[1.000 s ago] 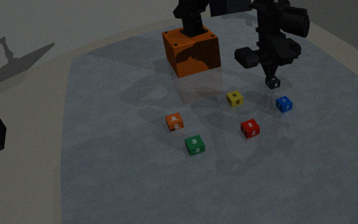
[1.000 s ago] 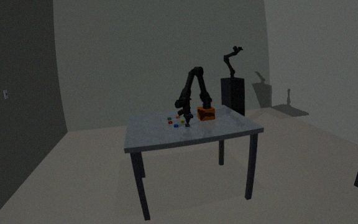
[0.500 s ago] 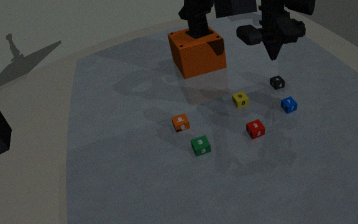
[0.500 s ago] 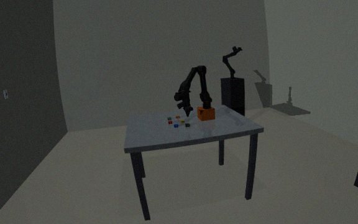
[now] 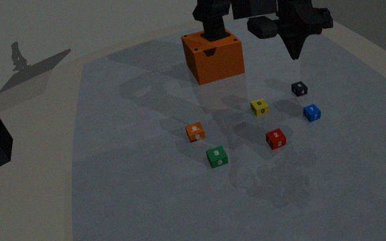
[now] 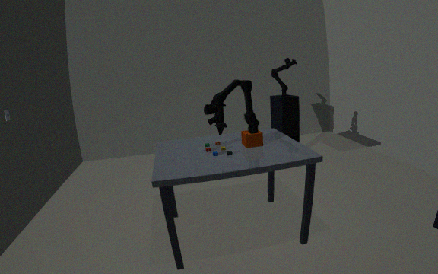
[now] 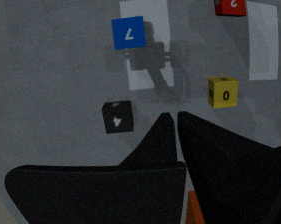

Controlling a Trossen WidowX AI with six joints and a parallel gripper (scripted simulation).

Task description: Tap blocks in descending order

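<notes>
My gripper tip is 230 mm to the left of the green block, 120 mm above it and 30 mm short of it. Round my gripper tip: blue block: 120 mm below, 50 mm ahead, 10 mm to the left; yellow block: 120 mm below, 80 mm to the right, 40 mm behind; black block: 120 mm below, 60 mm to the left, 40 mm behind.
</notes>
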